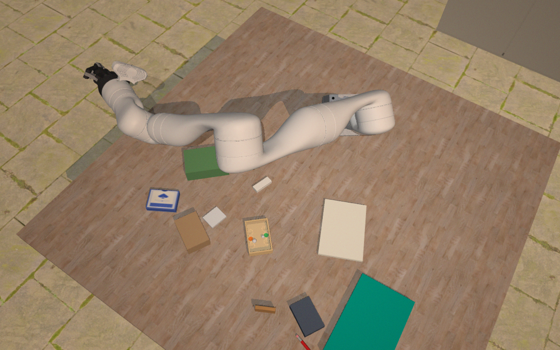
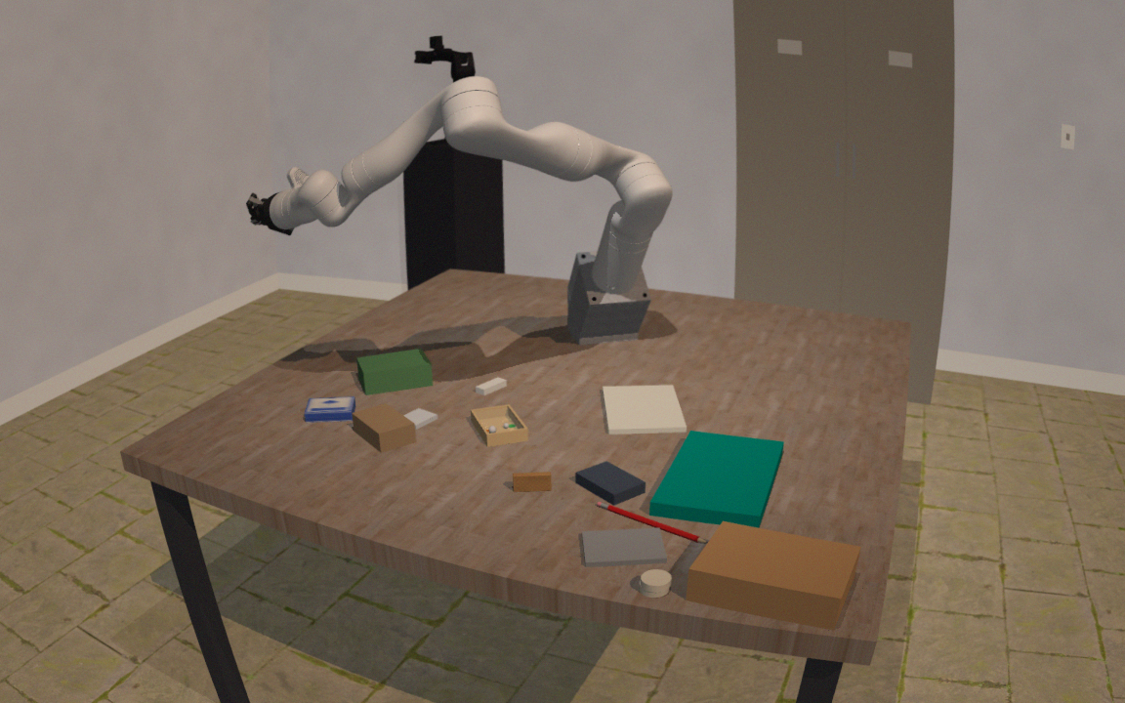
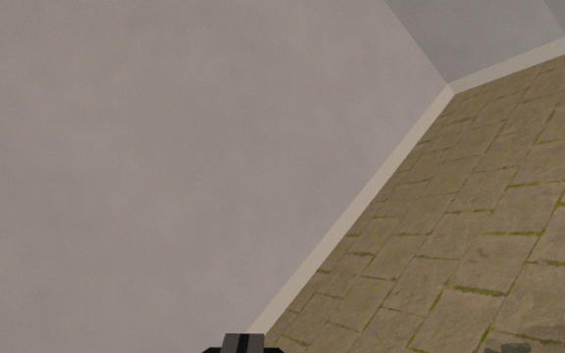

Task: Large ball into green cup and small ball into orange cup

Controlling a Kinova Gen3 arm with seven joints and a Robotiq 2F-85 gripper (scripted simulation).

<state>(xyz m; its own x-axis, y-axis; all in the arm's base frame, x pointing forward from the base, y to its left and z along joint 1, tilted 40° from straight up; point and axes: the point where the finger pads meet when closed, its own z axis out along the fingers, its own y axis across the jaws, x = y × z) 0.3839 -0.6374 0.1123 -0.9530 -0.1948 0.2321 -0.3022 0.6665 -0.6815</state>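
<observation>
Right now my hand is 570 mm to the right of the wooden puzzle box, 330 mm above it and 80 mm past it. Round my hand: brown block: 420 mm to the left, 320 mm below, 60 mm ahead; then blue-and-white box: 330 mm below, 270 mm to the left, 60 mm ahead; then green box: 310 mm below, 260 mm to the left, 130 mm behind.
</observation>
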